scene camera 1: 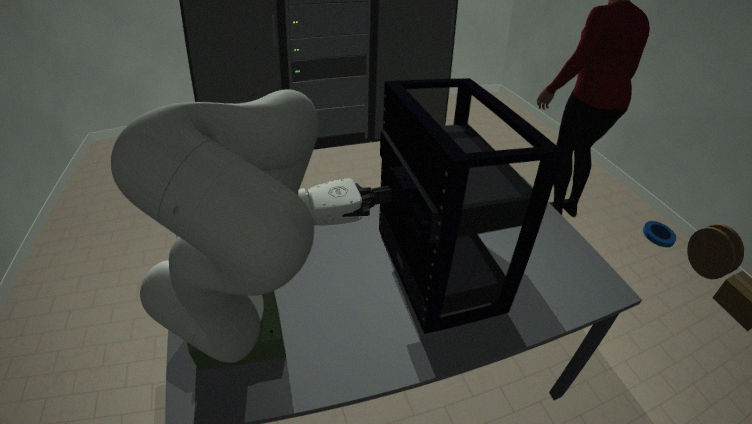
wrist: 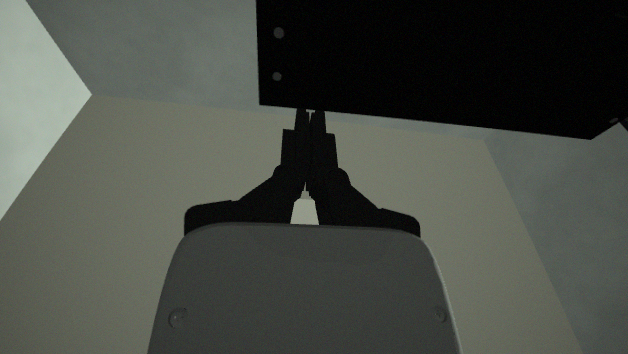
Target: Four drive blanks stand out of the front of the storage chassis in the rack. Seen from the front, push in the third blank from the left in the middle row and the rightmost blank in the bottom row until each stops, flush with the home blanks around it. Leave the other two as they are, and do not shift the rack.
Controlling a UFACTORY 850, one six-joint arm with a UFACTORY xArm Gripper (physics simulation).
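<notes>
The black rack (scene camera 1: 531,210) (wrist: 425,60) stands upright on the table. The storage chassis (scene camera 1: 413,194) sits in its front, very dark, and faces the arm. The single drive blanks cannot be told apart in either view. My gripper (scene camera 1: 388,193) (wrist: 307,127) is shut with its fingertips together and nothing between them. In the scene view it points at the rack's front, with the tips close to the chassis at its far part. In the wrist view the tips meet the lower edge of the dark rack shape near its left end; whether they touch it cannot be told.
The white arm (scene camera 1: 231,210) rises from a green base plate (scene camera 1: 273,326) on the grey table (scene camera 1: 342,337). A dark server cabinet (scene camera 1: 231,47) stands behind. A person in red (scene camera 1: 610,57) stands beyond the rack. A blue ring (scene camera 1: 649,239) and brown objects lie on the floor at right.
</notes>
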